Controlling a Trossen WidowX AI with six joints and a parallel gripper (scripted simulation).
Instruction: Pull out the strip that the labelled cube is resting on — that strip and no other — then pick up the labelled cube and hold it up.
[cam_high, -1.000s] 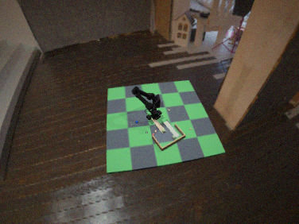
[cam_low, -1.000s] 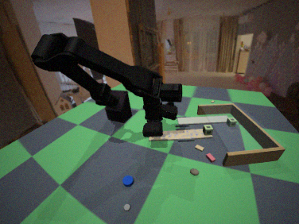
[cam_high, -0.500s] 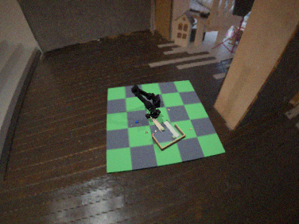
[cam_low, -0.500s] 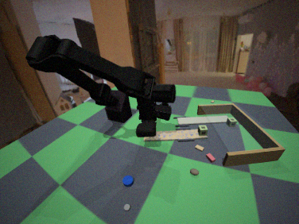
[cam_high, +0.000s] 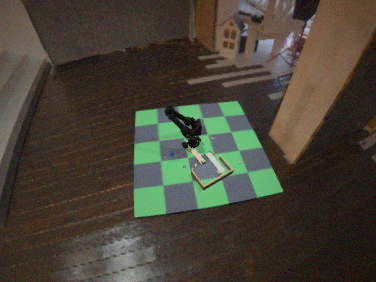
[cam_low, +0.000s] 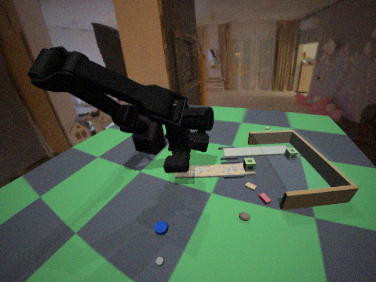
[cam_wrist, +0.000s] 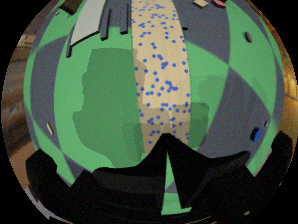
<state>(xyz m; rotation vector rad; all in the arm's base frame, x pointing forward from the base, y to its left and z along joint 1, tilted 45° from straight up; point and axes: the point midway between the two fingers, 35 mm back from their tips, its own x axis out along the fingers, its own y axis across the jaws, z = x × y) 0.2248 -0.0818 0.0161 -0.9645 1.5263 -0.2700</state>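
The red block is 25 cm ahead of my gripper tip and 2 cm to the right of it. Also, from my gripper tip: brown pebble 21 cm ahead, 9 cm to the right; grey disc 26 cm to the right, 9 cm ahead; blue disc 20 cm to the right, 5 cm ahead.
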